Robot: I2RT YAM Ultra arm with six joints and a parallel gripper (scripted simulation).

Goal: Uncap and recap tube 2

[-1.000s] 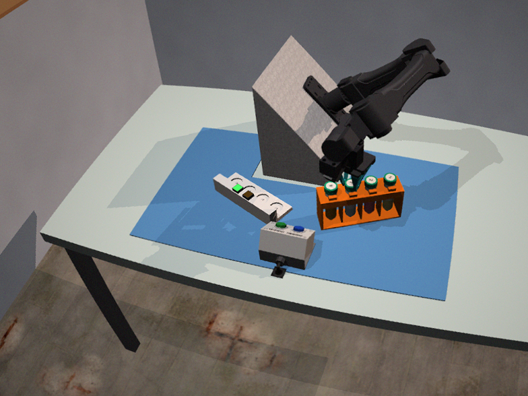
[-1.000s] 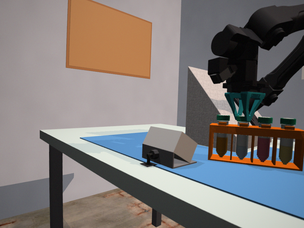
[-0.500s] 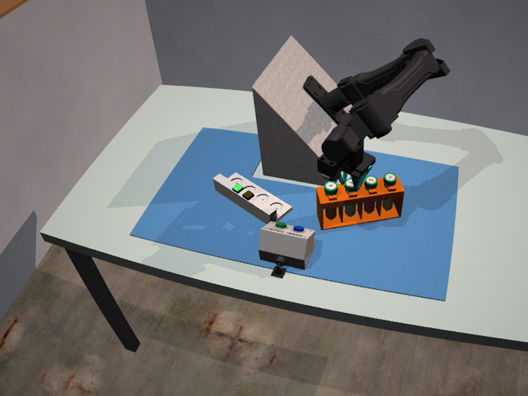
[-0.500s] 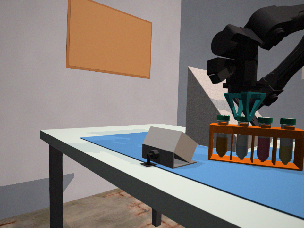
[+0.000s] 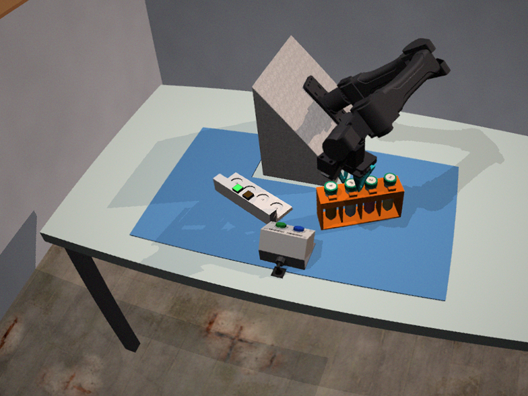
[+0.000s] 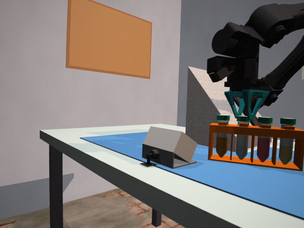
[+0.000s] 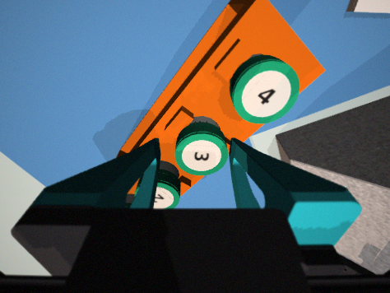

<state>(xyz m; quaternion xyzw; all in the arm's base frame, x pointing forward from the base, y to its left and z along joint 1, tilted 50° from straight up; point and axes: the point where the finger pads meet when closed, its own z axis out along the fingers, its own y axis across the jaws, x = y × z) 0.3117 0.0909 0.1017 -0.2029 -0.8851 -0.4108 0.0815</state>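
My hand is 20 mm short of the cap 4, 50 mm to the left of it and 10 mm above it. From my hand the other things lie so: cap 3 (10 mm below); then cap 2 (30 mm behind, 40 mm to the left, 10 mm below); then cap 1 (50 mm behind, 90 mm to the left, 10 mm below).
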